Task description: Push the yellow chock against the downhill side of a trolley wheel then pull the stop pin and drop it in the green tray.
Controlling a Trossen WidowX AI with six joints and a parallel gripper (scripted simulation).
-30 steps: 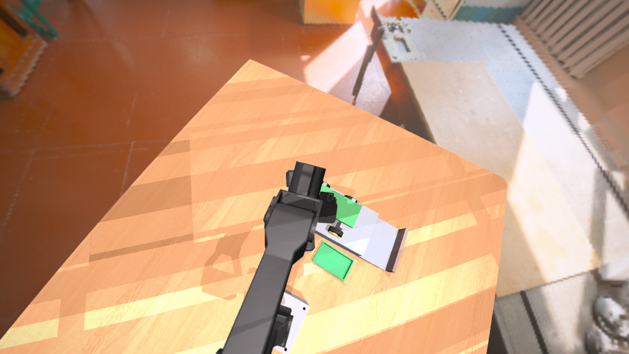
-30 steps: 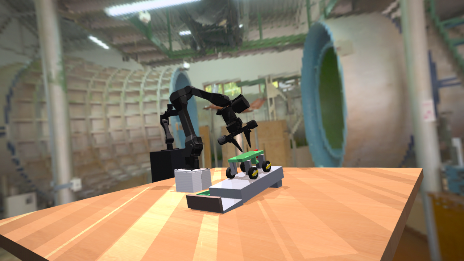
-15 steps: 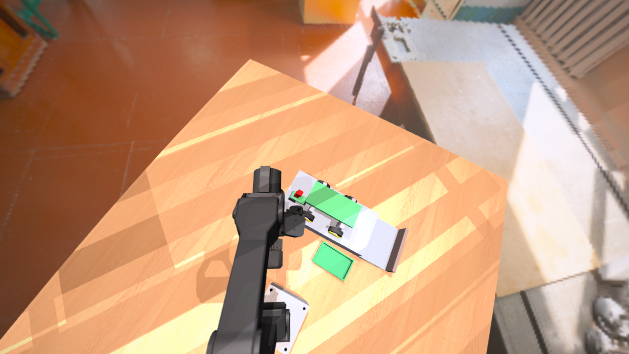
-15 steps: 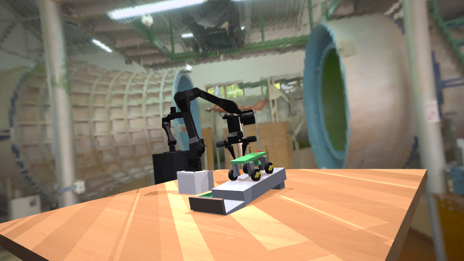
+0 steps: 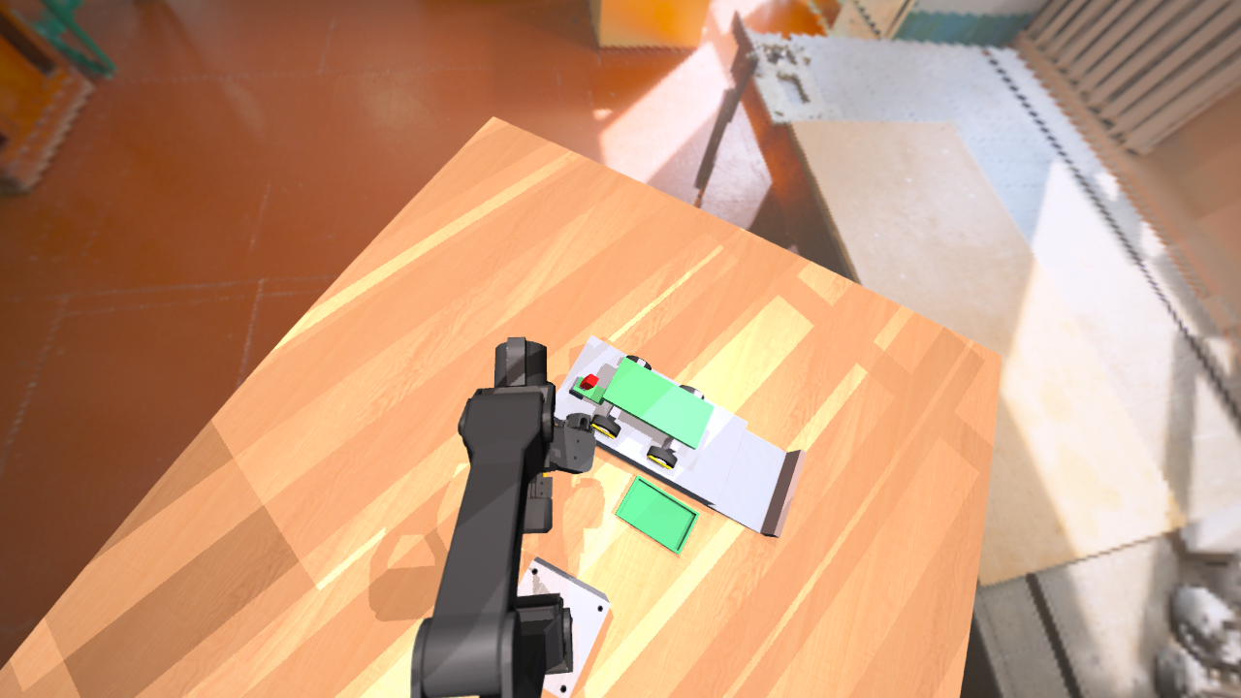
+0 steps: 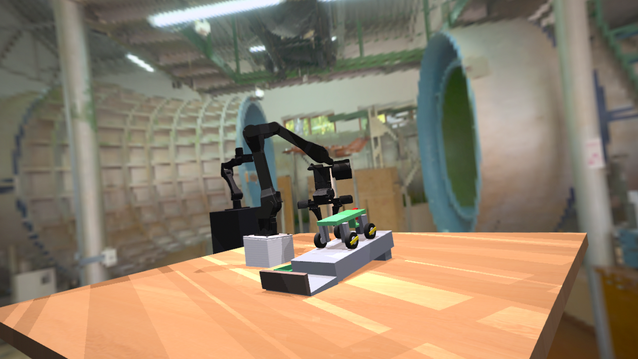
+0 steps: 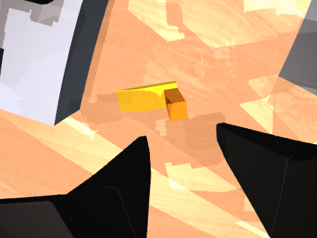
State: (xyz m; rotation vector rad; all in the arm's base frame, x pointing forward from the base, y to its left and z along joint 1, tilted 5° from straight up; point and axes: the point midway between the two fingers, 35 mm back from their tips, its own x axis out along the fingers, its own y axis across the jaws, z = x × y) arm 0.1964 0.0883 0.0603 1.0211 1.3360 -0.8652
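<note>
My gripper tip is now 80 mm above the yellow chock, 20 mm short of it and 10 mm to the right of it. The rest, counted from my gripper tip: stop pin (130 mm ahead, 30 mm to the right, 20 mm above); then trolley (140 mm ahead, 130 mm to the right); then grey ramp (140 mm to the right, 130 mm ahead, 60 mm below).
</note>
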